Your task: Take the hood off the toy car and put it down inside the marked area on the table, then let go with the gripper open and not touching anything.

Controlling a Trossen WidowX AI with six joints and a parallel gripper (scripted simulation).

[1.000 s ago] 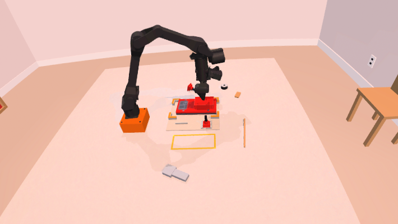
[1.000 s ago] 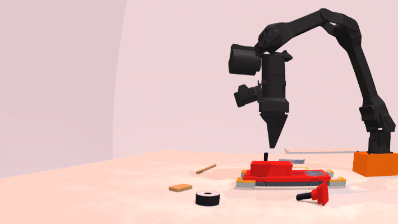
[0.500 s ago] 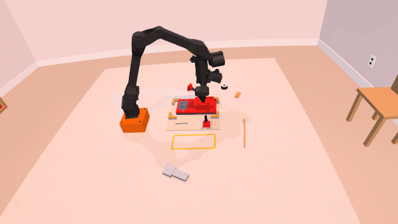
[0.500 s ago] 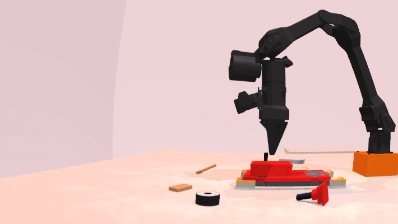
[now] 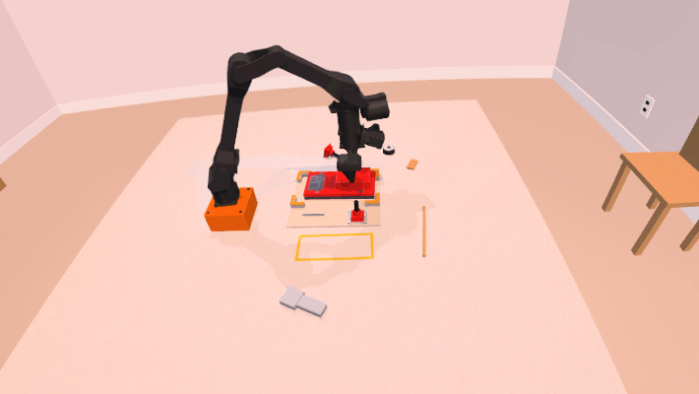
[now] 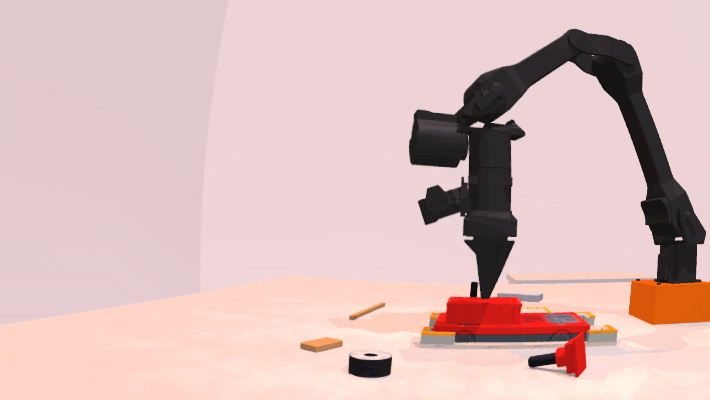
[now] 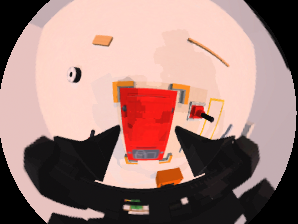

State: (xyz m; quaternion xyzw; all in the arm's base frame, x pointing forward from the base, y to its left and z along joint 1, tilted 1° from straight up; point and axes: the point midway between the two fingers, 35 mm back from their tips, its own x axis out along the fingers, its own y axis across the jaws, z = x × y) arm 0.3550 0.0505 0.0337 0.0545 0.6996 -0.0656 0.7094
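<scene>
My gripper tip is now 2 cm above the red hood. The rest, counted from my gripper tip: black wheel: 13 cm ahead, 17 cm to the left, 5 cm below; then small wooden block: 19 cm ahead, 8 cm to the left, 5 cm below; then thin wooden stick: 15 cm ahead, 21 cm to the right, 5 cm below.
</scene>
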